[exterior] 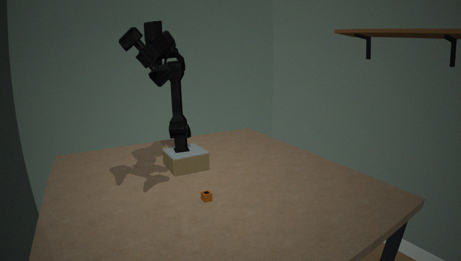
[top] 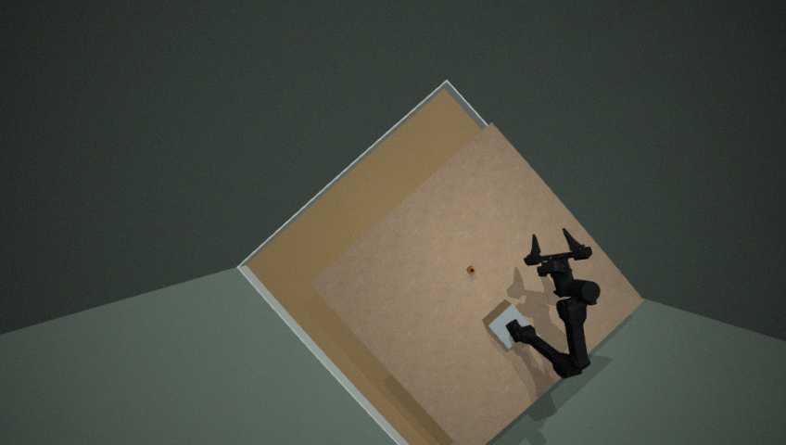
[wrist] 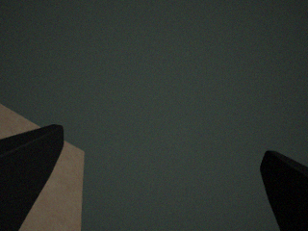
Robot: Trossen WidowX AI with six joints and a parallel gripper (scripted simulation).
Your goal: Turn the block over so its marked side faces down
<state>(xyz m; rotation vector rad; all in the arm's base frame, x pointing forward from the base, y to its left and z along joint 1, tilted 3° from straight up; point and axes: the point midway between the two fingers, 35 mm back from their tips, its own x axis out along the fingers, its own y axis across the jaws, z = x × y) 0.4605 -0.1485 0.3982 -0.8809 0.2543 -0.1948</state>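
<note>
The orange block lies 460 mm below my gripper tip, 200 mm to the left of it and 140 mm behind it.
</note>
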